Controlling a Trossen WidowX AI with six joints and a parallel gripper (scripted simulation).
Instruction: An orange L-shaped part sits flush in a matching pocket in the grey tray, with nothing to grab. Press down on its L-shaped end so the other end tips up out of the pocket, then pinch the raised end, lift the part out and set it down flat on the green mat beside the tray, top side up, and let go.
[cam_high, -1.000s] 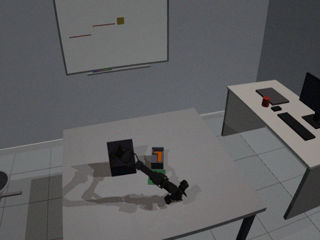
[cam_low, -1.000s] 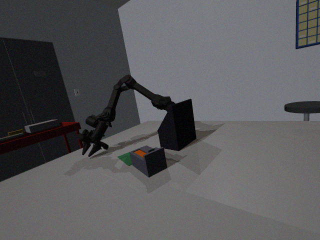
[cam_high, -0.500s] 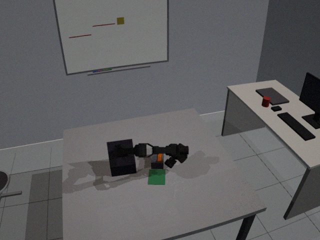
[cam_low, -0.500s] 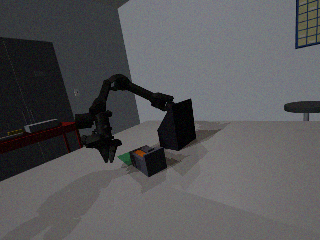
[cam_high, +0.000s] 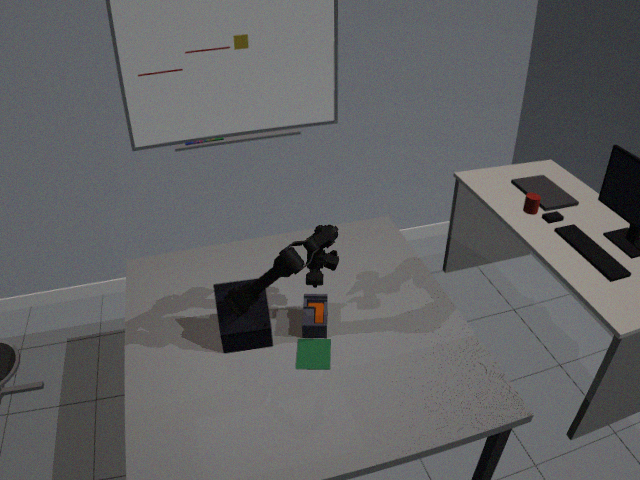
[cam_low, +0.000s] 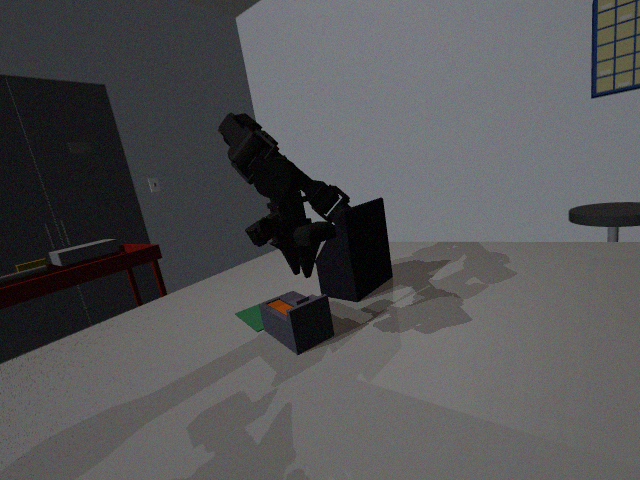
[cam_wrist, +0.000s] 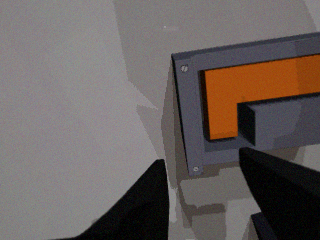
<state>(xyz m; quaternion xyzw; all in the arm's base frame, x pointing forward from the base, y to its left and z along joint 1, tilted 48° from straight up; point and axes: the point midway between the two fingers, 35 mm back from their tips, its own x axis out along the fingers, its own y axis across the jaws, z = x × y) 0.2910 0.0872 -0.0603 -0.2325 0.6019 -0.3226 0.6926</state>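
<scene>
Now: gripper tip 10 cm above the orange L-shaped part, 6 cm to the left of it and 1 cm past it. From my gripper tip the other things lie so: green mat: 22 cm to the right, 16 cm below, 4 cm behind.
</scene>
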